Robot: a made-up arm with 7 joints. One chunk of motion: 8 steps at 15 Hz.
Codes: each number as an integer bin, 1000 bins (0 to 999) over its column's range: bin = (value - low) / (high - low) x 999, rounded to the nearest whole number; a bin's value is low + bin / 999 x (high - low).
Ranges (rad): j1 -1.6..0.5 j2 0..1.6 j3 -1.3..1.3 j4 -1.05..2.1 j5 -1.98..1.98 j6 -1.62..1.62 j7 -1.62..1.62
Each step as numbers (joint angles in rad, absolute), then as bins.
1 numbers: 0.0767 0.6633 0.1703 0.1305 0.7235 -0.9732 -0.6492
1 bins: 798 414 565 374 682 199 299
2 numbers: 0.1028 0.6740 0.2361 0.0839 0.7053 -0.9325 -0.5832
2 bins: 810 421 590 360 677 212 320
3 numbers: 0.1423 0.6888 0.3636 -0.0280 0.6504 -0.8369 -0.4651
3 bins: 829 430 639 324 664 241 356
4 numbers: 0.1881 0.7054 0.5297 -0.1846 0.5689 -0.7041 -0.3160
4 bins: 851 440 703 274 643 282 402
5 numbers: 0.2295 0.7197 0.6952 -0.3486 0.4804 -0.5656 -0.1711
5 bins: 870 449 767 222 621 325 447
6 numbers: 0.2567 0.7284 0.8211 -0.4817 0.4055 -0.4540 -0.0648
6 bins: 883 455 815 180 602 360 480
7 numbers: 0.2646 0.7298 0.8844 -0.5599 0.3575 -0.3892 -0.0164
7 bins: 887 456 839 155 590 379 494
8 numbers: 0.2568 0.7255 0.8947 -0.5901 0.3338 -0.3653 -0.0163
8 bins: 883 453 843 146 584 387 494
